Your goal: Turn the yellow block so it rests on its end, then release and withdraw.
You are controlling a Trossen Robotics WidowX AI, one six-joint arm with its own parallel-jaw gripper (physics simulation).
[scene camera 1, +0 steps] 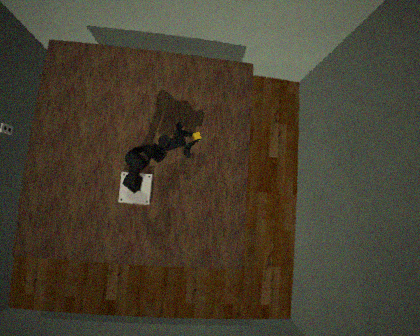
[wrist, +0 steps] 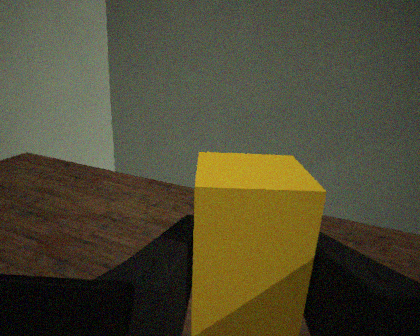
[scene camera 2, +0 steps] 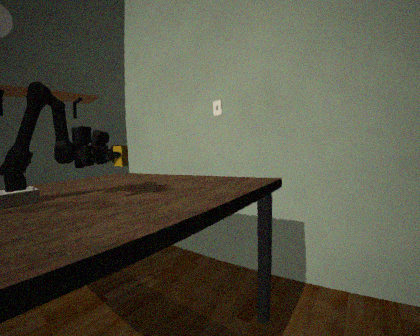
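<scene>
The yellow block (scene camera 1: 197, 136) (scene camera 2: 118, 156) (wrist: 255, 240) is held upright, its long side vertical, in the air above the table. My gripper (scene camera 1: 195, 137) (scene camera 2: 116, 156) (wrist: 241, 229) is shut on it, with one dark finger on each side of the block in the wrist view. The gripper points roughly level, out from the arm. In scene camera 2 the block hangs clear above the table top, with a dark shadow on the wood. The block's lower end is cut off in the wrist view.
The wooden table (scene camera 1: 200, 215) (scene camera 2: 150, 215) (wrist: 60, 215) lies beneath the arm. The arm's white base plate (scene camera 1: 143, 196) (scene camera 2: 30, 193) is fixed on it. A brown wall shelf (scene camera 2: 86, 98) shows behind the arm. Walls stand beyond the table's edges.
</scene>
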